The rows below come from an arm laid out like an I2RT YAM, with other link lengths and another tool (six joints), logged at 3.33 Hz.
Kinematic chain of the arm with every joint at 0, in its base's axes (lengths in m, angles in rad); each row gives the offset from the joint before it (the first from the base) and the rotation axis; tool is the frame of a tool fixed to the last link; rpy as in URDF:
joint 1: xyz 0 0 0.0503 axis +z
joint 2: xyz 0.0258 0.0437 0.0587 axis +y
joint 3: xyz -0.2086 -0.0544 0 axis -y
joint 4: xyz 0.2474 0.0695 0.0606 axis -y
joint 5: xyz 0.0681 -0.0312 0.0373 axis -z
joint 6: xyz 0.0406 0 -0.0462 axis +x
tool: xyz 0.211 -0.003 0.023 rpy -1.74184 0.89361 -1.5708
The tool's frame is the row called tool.
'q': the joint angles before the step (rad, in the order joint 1, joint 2, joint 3, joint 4, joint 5, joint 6). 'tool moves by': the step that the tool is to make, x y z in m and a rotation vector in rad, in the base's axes. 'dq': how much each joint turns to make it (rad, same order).
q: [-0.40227, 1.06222, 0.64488, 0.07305, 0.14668, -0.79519]
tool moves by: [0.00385, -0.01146, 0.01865, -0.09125, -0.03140, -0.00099]
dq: [-0.01908, 0.01376, -0.00646, 0.09652, 0.00418, -0.07400]
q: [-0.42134, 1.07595, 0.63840, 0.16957, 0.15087, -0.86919]
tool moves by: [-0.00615, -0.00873, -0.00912, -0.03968, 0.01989, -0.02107]
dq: [-0.01297, 0.00233, -0.03928, 0.04656, 0.01946, -0.04120]
